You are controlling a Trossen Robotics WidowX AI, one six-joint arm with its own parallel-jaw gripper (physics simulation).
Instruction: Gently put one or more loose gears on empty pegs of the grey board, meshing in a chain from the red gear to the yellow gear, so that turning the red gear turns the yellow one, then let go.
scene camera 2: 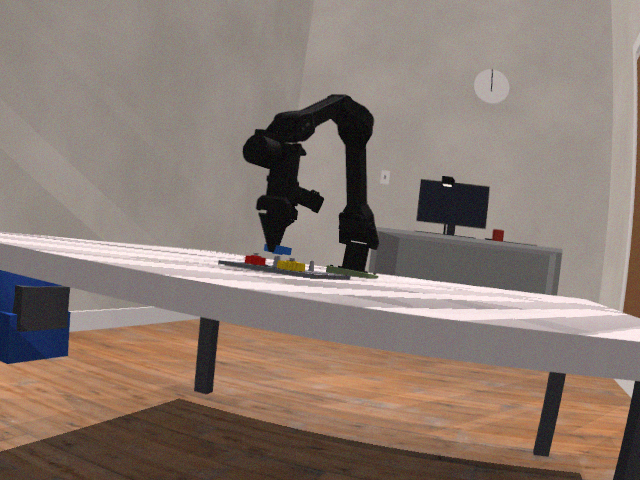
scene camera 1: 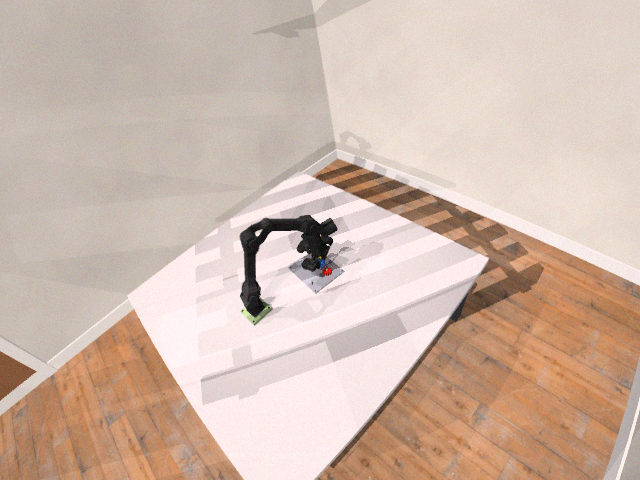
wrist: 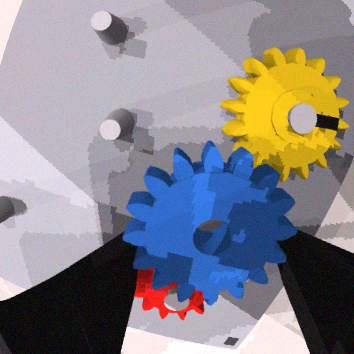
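Pixels of known places: gripper, between the fingertips: [scene camera 2: 272, 252] [scene camera 1: 321, 264] [wrist: 207, 240]; arm's base, origin of its link: [scene camera 2: 352, 270] [scene camera 1: 255, 308].
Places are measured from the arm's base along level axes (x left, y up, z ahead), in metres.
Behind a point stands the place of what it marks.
Observation:
A blue gear [scene camera 1: 322, 262] {x -0.103, y 0.038, z 0.344 m} [scene camera 2: 282, 250] {x -0.072, y 0.029, z 0.351 m} [wrist: 170, 215] {x -0.082, y 0.037, z 0.324 m} is held above the grey board [scene camera 1: 316, 285] {x -0.137, y -0.005, z 0.251 m} [scene camera 2: 230, 264] {x -0.161, y -0.010, z 0.390 m} [wrist: 55, 85] {x -0.053, y -0.005, z 0.269 m}. My gripper [scene camera 2: 273, 249] {x -0.096, y 0.023, z 0.339 m} [wrist: 207, 240] {x -0.096, y 0.023, z 0.339 m} is shut on it, one finger on each side. The gear's centre hole shows in the wrist view; any peg under it is hidden. The red gear [scene camera 1: 327, 271] {x -0.139, y 0.012, z 0.330 m} [scene camera 2: 255, 260] {x -0.124, y 0.003, z 0.353 m} [wrist: 165, 298] {x -0.130, y 0.017, z 0.330 m} sits on its peg, partly covered by the blue gear in the wrist view. The yellow gear [scene camera 2: 291, 265] {x -0.041, y 0.004, z 0.383 m} [wrist: 265, 110] {x -0.048, y 0.010, z 0.352 m} sits on another peg. In scene camera 2 the blue gear is above both gears' tops.
Bare pegs stand on the board: one at the top left of the wrist view [wrist: 109, 27] {x -0.029, y 0.015, z 0.293 m}, one below it [wrist: 116, 125] {x -0.062, y 0.016, z 0.302 m} and one at the left edge [wrist: 6, 207] {x -0.111, y 0.001, z 0.249 m}. The arm's green base plate [scene camera 1: 256, 314] {x -0.027, y 0.005, z -0.019 m} [scene camera 2: 351, 271] {x 0.007, y -0.002, z 0.051 m} is on the white table [scene camera 1: 289, 387] {x -0.355, y -0.013, z -0.156 m} [scene camera 2: 413, 315] {x 0.238, y -0.014, z 0.870 m}.

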